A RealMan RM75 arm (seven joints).
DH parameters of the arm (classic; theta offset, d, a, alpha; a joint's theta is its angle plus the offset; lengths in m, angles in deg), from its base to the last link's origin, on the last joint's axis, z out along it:
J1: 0 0.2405 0 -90
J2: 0 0 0 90
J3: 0 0.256 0 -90
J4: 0 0 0 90
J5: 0 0.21 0 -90
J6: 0 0 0 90
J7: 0 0.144 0 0
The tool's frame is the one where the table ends.
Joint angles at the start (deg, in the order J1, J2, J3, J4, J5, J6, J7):
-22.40, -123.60, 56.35, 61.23, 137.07, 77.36, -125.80
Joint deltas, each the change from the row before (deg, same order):
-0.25, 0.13, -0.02, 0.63, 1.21, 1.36, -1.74
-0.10, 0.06, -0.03, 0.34, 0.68, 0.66, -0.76
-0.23, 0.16, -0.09, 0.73, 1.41, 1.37, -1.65
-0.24, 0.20, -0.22, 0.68, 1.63, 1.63, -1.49
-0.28, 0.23, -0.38, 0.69, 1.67, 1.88, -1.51
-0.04, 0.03, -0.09, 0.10, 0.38, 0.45, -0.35
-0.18, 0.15, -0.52, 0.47, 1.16, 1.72, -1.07
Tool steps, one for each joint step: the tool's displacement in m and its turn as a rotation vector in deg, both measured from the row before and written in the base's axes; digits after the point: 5 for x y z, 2 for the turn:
0.00057, -0.00112, 0.00190, -0.95, 0.44, 1.18
-0.00003, -0.00066, 0.00111, -0.46, 0.34, 0.53
-0.00010, -0.00114, 0.00279, -0.85, 0.76, 1.19
-0.00092, -0.00188, 0.00322, -1.06, 0.94, 1.26
-0.00102, -0.00218, 0.00386, -1.11, 0.91, 1.43
-0.00040, -0.00084, 0.00056, -0.31, 0.16, 0.41
-0.00092, -0.00254, 0.00306, -0.92, 0.43, 1.30

